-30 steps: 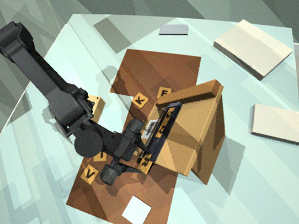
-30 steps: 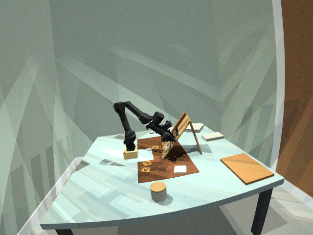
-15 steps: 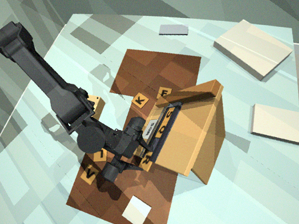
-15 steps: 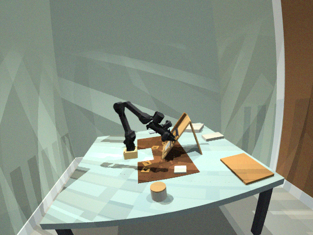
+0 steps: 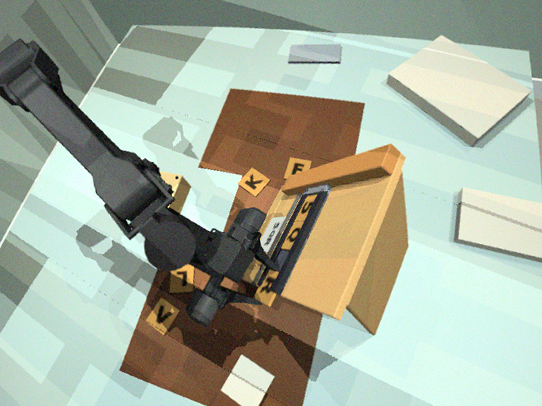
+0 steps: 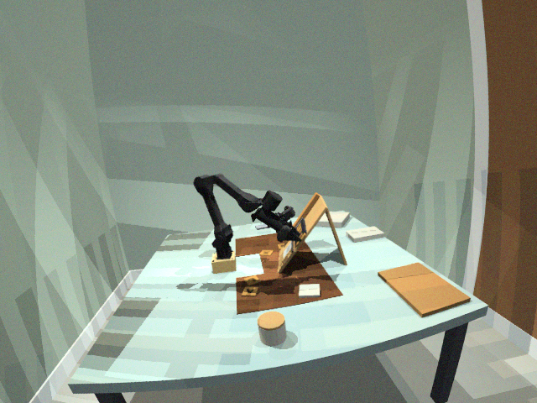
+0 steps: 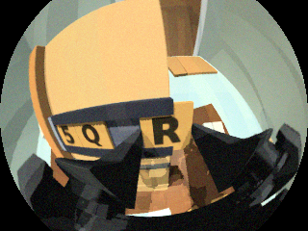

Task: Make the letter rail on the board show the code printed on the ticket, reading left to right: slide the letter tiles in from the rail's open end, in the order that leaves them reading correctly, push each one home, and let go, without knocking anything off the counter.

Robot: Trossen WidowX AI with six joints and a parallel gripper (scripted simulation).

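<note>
My gripper tip is now 10 mm short of the q tile and 100 mm to the right of it. Round my gripper tip: white ticket: 50 mm behind, 110 mm to the left, 90 mm below; r tile: right at my gripper tip; s tile: 10 mm ahead, 150 mm to the left.
</note>
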